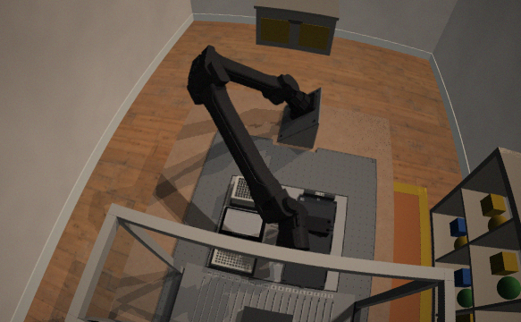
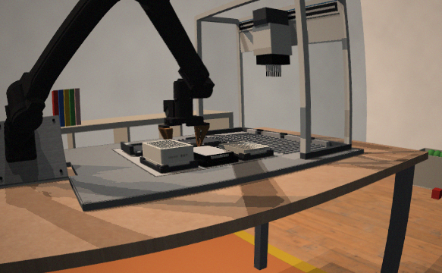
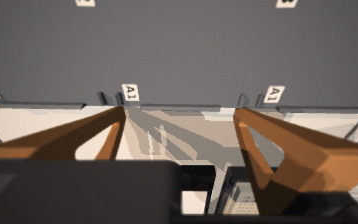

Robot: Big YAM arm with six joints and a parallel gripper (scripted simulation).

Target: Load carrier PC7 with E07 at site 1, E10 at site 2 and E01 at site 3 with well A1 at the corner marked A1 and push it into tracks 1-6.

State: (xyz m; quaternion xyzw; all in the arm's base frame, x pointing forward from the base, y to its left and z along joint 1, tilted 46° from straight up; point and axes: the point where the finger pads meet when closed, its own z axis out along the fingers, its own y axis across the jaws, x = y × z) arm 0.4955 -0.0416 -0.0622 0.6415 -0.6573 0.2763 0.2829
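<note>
The 96-well plate E01 lies 150 mm to the right of my hand, 100 mm ahead of it and 10 mm above it. From my hand the other things lie so: nest S1: 140 mm to the right, 120 mm behind; then dark carrier PC7: 80 mm to the left, 10 mm above; then nest S2: 150 mm to the right, 10 mm behind.
</note>
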